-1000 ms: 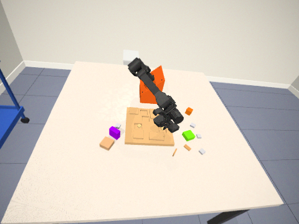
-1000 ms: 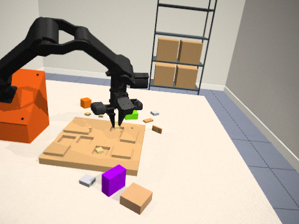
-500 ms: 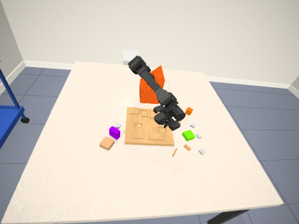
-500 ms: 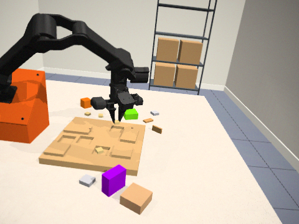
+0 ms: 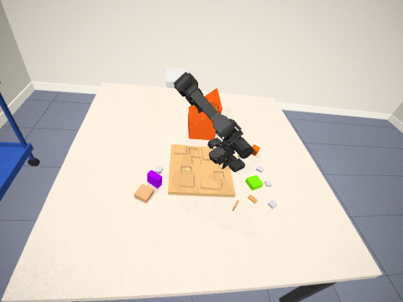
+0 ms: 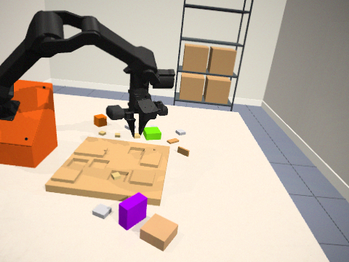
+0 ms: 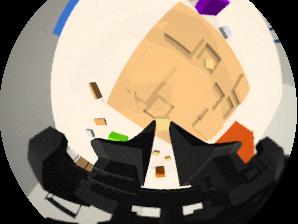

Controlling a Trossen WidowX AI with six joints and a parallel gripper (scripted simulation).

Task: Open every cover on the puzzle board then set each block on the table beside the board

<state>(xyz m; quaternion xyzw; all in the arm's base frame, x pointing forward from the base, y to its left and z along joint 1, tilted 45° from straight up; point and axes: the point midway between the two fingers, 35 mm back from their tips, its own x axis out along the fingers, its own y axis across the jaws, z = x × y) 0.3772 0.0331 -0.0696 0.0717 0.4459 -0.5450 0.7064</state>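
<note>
Now: the tan puzzle board 10 cm to the right of my gripper tip, 6 cm below it and 4 cm behind it. Round my gripper tip: green block (17 cm to the left, 6 cm below, 3 cm ahead); then grey piece (28 cm to the right, 7 cm below, 2 cm behind); then purple block (29 cm to the right, 5 cm below, 5 cm ahead).
</note>
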